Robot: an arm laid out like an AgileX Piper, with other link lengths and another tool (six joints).
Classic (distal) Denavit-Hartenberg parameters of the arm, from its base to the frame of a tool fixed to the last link. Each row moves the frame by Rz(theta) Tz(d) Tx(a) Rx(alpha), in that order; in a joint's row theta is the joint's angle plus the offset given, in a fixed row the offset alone. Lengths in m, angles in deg.
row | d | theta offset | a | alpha
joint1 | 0.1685 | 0 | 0 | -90
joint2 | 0 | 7.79 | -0.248 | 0
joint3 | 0 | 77.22 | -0.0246 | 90
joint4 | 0.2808 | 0 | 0 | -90
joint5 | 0 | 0 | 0 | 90
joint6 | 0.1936 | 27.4 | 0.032 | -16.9
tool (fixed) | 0.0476 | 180 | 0 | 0
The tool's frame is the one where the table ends.
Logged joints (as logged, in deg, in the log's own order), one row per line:
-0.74, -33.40, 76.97, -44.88, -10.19, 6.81
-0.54, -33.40, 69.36, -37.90, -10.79, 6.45
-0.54, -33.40, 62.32, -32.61, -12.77, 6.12
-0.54, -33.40, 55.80, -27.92, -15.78, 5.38
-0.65, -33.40, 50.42, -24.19, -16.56, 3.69
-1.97, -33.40, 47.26, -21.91, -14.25, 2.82
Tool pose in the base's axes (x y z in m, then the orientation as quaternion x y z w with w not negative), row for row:
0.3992, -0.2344, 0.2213, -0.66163, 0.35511, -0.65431, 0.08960
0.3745, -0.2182, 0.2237, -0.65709, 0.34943, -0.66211, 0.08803
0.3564, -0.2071, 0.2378, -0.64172, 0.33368, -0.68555, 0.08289
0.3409, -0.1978, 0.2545, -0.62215, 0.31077, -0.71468, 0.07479
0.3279, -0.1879, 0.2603, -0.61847, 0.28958, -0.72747, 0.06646
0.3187, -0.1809, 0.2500, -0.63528, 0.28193, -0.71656, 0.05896
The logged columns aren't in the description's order. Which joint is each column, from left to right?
Columns, left to right: joint6, joint1, joint2, joint3, joint5, joint4.
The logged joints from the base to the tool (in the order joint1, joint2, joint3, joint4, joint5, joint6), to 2 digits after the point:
-33.40, 76.97, -44.88, 6.81, -10.19, -0.74
-33.40, 69.36, -37.90, 6.45, -10.79, -0.54
-33.40, 62.32, -32.61, 6.12, -12.77, -0.54
-33.40, 55.80, -27.92, 5.38, -15.78, -0.54
-33.40, 50.42, -24.19, 3.69, -16.56, -0.65
-33.40, 47.26, -21.91, 2.82, -14.25, -1.97

